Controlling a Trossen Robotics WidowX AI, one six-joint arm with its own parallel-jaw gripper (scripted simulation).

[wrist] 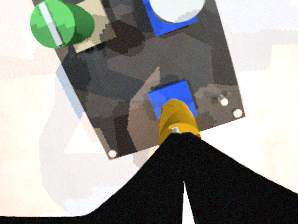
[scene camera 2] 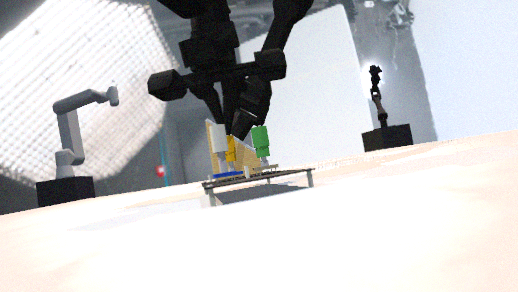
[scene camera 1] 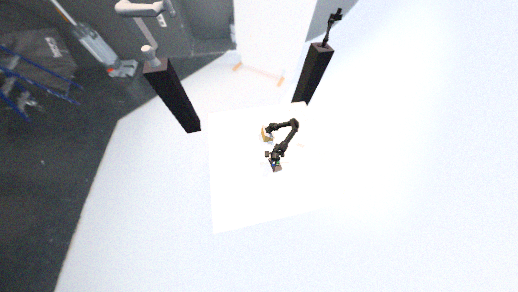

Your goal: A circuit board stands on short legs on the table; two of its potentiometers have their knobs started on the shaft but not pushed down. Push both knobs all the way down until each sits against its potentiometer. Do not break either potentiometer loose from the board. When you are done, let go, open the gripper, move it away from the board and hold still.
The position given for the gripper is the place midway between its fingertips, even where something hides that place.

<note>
In view: the gripper (scene camera 2: 226,136) and a yellow knob (wrist: 175,116).
The gripper is seen too in the wrist view (wrist: 180,142).
</note>
